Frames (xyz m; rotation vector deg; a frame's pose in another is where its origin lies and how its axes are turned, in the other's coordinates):
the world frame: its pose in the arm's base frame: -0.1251 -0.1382 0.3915 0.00 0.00 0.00
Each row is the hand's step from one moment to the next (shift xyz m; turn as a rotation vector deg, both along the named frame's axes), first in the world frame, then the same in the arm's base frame.
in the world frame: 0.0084 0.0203 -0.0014 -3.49 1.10 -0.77
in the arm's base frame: 0.0084 0.0203 -0.0014 -3.49 1.10 -0.77
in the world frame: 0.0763 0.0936 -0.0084 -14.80 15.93 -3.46
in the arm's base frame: 0.0763 0.0936 -0.0084 -14.80 15.93 -3.46
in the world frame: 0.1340 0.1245 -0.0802 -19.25 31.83 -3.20
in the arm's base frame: 0.1340 0.1245 -0.0802 -19.25 31.83 -3.20
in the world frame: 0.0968 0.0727 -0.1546 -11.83 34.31 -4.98
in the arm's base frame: 0.0968 0.0727 -0.1546 -11.83 34.31 -4.98
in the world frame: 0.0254 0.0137 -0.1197 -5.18 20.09 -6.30
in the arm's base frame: 0.0254 0.0137 -0.1197 -5.18 20.09 -6.30
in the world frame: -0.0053 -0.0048 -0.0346 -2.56 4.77 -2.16
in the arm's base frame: -0.0053 -0.0048 -0.0346 -2.56 4.77 -2.16
